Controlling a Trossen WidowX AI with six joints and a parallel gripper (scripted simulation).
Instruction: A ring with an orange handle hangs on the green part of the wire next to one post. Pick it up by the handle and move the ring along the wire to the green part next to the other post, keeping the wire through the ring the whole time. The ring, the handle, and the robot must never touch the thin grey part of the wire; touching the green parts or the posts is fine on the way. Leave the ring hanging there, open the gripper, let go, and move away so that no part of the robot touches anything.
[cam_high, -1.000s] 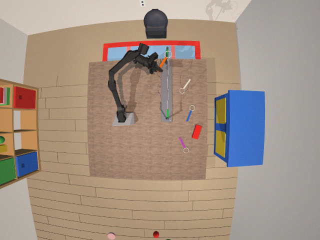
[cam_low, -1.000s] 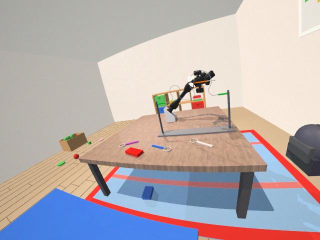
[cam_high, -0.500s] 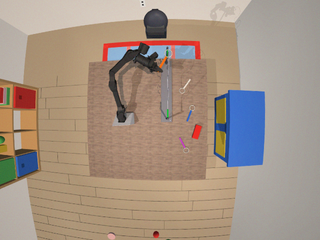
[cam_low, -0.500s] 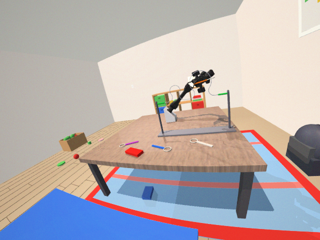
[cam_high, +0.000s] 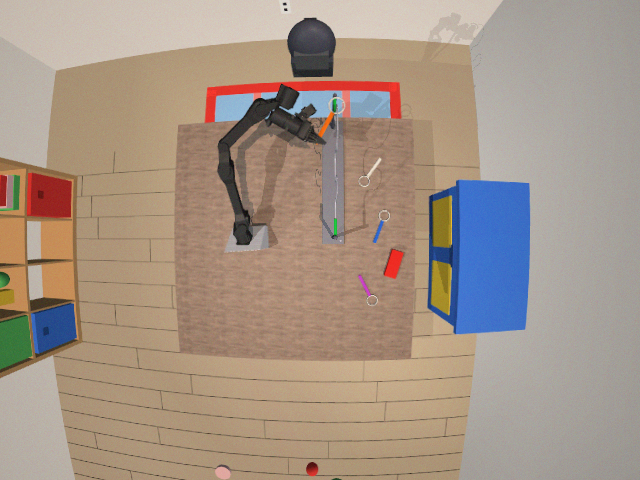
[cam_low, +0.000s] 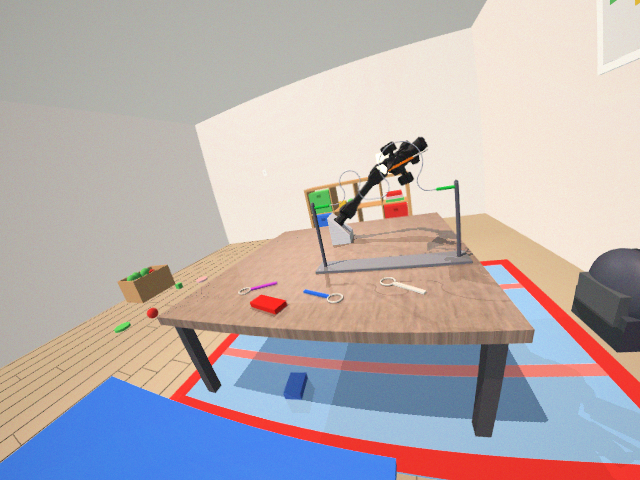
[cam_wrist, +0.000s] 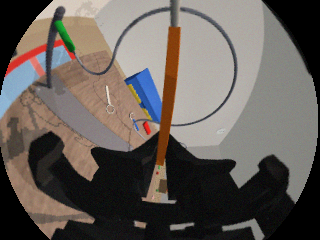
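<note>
Right now my gripper tip is 2 cm short of the orange-handled ring, 8 cm to the right of it and 3 cm below it. Also, from my gripper tip: red block 35 cm ahead, 47 cm to the right, 38 cm below; white-handled ring 23 cm ahead, 1 cm to the right, 38 cm below; blue-handled ring 29 cm ahead, 27 cm to the right, 38 cm below.
</note>
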